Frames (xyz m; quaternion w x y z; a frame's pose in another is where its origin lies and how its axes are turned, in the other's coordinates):
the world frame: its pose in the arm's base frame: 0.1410 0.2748 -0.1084 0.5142 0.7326 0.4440 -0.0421
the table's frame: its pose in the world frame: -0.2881 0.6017 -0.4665 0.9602 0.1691 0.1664 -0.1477
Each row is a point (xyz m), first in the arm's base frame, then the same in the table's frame.
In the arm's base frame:
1: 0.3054 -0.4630 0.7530
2: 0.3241 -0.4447 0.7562
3: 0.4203 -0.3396 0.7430
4: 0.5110 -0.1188 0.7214
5: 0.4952 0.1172 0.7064
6: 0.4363 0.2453 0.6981
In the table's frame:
1: -0.7625 0.1909 0.4256
2: -0.7438 0.2081 0.4184
3: -0.6247 0.2853 0.4001
4: -0.4040 0.3452 0.3284
5: -0.1987 0.3062 0.2165
6: -0.0993 0.2379 0.1432

